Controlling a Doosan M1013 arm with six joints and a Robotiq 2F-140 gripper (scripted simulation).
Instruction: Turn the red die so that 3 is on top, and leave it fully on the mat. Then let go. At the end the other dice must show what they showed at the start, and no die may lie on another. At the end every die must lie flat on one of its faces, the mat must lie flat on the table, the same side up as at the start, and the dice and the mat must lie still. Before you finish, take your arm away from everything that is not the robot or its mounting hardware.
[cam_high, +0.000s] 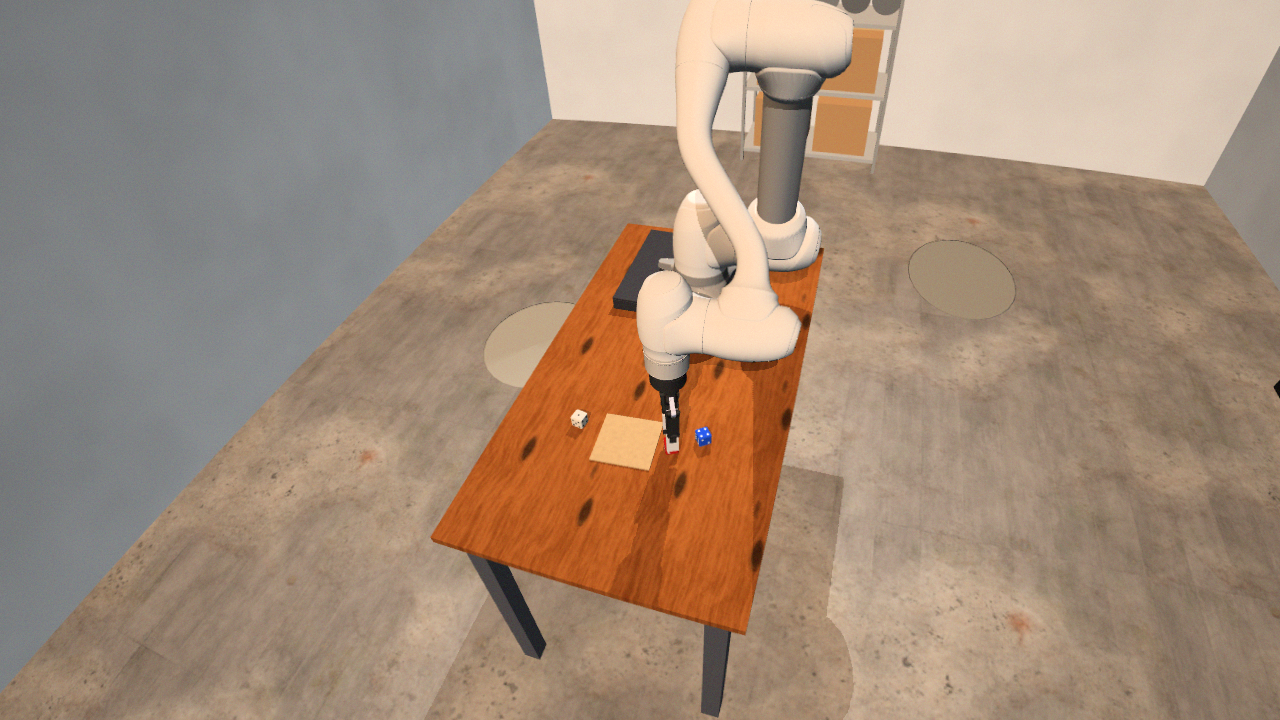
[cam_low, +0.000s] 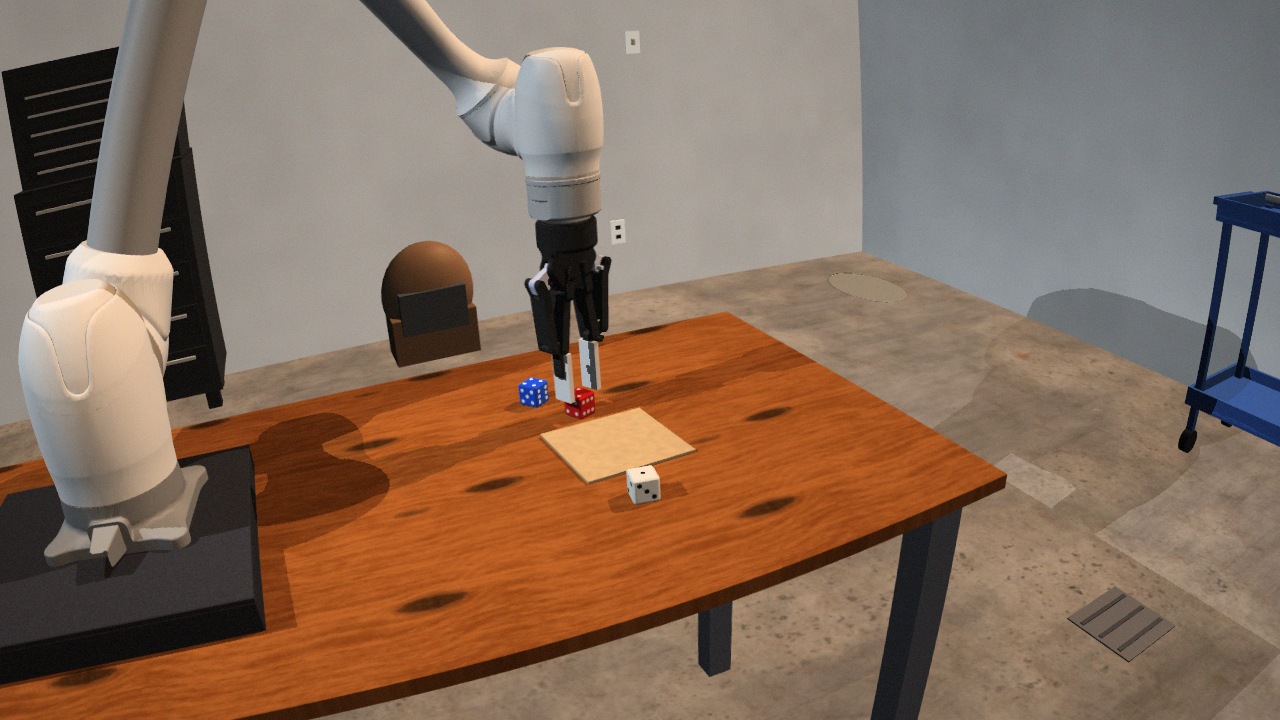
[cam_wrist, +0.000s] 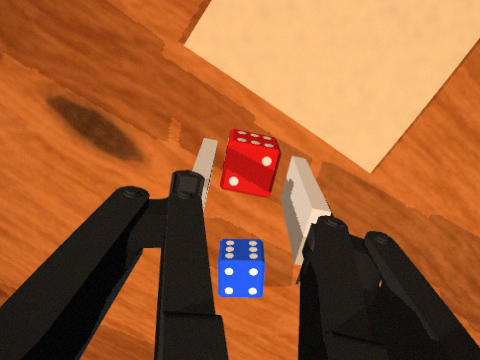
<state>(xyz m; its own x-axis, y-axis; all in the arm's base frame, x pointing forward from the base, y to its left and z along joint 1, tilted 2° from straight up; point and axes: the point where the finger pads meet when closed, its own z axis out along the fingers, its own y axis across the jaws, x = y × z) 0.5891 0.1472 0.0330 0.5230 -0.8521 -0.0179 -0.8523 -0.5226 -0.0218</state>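
The red die lies 5 cm below my hand. The rest, counted from my hand: tan mat 2 cm ahead, 10 cm to the right, 6 cm below; then white die 1 cm ahead, 23 cm to the right, 5 cm below; then blue die 5 cm behind, 6 cm to the left, 5 cm below.
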